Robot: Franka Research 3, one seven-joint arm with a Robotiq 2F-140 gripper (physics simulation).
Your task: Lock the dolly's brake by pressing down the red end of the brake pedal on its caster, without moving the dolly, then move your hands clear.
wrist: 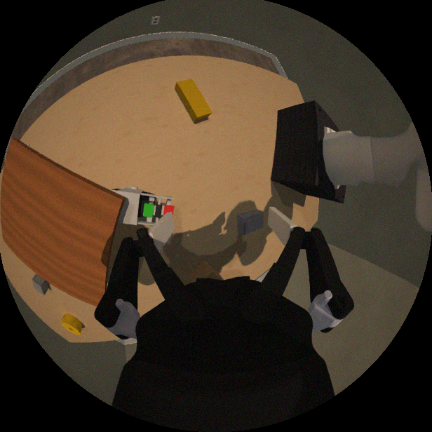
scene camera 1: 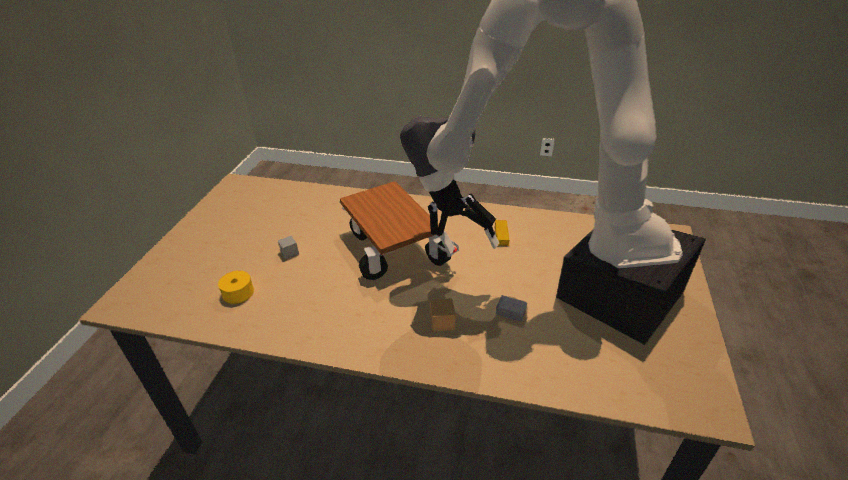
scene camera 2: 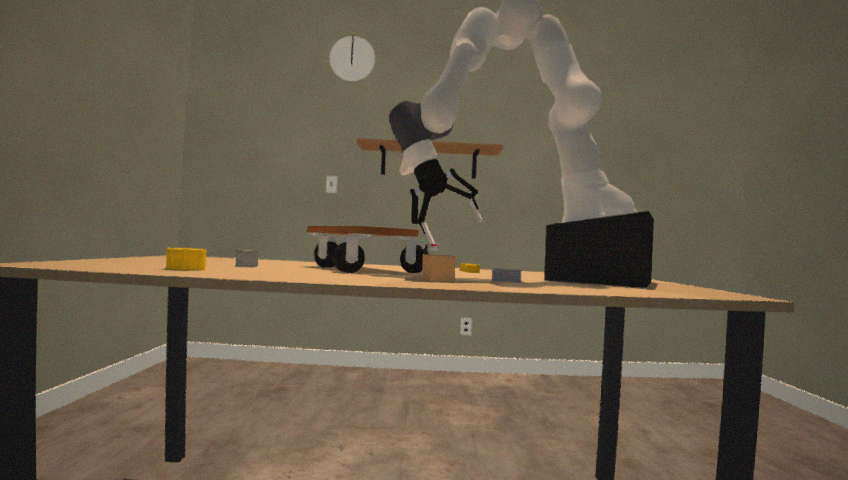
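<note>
The dolly has an orange-brown wooden deck and stands upright on black wheels. Its near-robot caster carries the brake pedal, with a green end towards the deck and a red end pointing outward. My gripper is open and empty, tilted. One fingertip is at the red end and partly covers it in the wrist view; whether it touches is unclear. The other fingertip hangs above the table, on the robot-base side.
A yellow bar lies behind the gripper. An orange-brown block and a blue-grey block lie nearer the front. A grey cube and a yellow disc lie left of the dolly.
</note>
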